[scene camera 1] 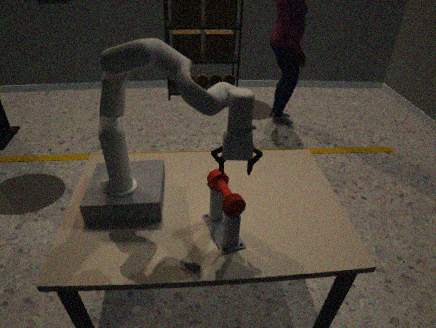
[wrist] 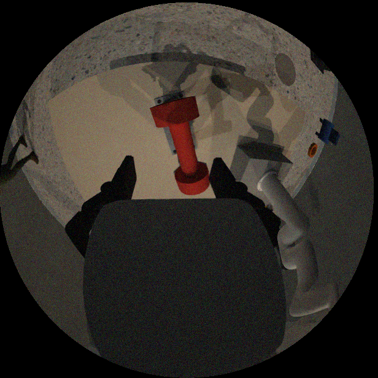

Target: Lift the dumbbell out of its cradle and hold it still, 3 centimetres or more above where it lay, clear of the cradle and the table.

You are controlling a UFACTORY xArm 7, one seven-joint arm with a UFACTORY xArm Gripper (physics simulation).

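Places are measured from the arm's base along level axes (x back, y right, z up), in millimetres.
Where they show: gripper, between the fingertips: (scene camera 1: 235,172); arm's base, origin of its link: (scene camera 1: 122,187).
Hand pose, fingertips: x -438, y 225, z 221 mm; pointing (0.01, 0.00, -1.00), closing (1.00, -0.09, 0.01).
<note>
Things, the pixels of their top centre, and the offset from my fingertips. Level surfaces: height alone.
- red dumbbell, centre of its top: (scene camera 1: 225,183) dz -68, dx +26, dy -26 mm
- grey cradle, centre of its top: (scene camera 1: 225,195) dz -123, dx +26, dy -26 mm
- table, height of its surface: dz -320 mm
A red dumbbell (scene camera 1: 225,190) (wrist: 185,147) rests on the two uprights of a grey cradle (scene camera 1: 231,232) (wrist: 171,141), which stands on the table (scene camera 1: 295,215) (wrist: 80,135). In the wrist view the dumbbell's handle runs up and down, with its nearer head close to the right finger. My gripper (scene camera 1: 236,172) (wrist: 173,166) is open, with nothing between its fingers. In the scene view it appears behind and above the dumbbell's far head, pointing down. Whether the left finger in that view touches the far head cannot be told.
The arm's grey base block (scene camera 1: 122,215) (wrist: 250,162) stands on the left of the table in the scene view. A person (scene camera 1: 288,55) stands beyond the table's far edge. A shelf rack (scene camera 1: 202,63) stands by the back wall. Shadows lie across the table's front part.
</note>
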